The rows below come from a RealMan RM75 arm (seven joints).
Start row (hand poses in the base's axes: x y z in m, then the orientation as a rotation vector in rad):
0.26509 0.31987 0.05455 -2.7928 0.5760 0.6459
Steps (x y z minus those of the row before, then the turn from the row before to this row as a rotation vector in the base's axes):
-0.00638 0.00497 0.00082 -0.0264 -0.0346 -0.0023
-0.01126 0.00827 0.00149 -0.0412 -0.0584 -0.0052
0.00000 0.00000 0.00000 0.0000 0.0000 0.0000
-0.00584 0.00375 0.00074 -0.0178 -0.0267 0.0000
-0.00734 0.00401 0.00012 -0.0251 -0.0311 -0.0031
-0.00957 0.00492 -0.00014 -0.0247 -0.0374 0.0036
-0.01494 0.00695 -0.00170 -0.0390 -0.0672 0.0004
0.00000 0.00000 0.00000 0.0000 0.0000 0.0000
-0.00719 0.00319 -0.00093 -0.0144 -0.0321 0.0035
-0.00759 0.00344 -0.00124 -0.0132 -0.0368 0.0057
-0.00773 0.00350 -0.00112 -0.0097 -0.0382 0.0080
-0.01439 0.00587 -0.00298 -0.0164 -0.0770 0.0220
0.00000 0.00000 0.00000 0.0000 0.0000 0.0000
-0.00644 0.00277 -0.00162 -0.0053 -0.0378 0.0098
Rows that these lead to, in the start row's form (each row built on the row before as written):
0.25871 0.32484 0.05537 -2.8214 0.5851 0.5925
0.24745 0.33311 0.05686 -2.8639 0.6004 0.5009
0.24745 0.33311 0.05686 -2.8639 0.6004 0.5009
0.24161 0.33686 0.05760 -2.8825 0.6034 0.4589
0.23427 0.34087 0.05772 -2.9062 0.6129 0.4082
0.22470 0.34579 0.05758 -2.9316 0.6116 0.3483
0.20976 0.35274 0.05588 -2.9667 0.6154 0.2394
0.20976 0.35274 0.05588 -2.9667 0.6154 0.2394
0.20257 0.35593 0.05495 -2.9794 0.6108 0.1880
0.19498 0.35937 0.05371 -2.9903 0.6019 0.1298
0.18725 0.36287 0.05259 -2.9974 0.5883 0.0703
0.17286 0.36874 0.04961 -3.0068 0.5507 -0.0485
0.17286 0.36874 0.04961 -3.0068 0.5507 -0.0485
0.16642 0.37151 0.04799 -3.0067 0.5330 -0.1061

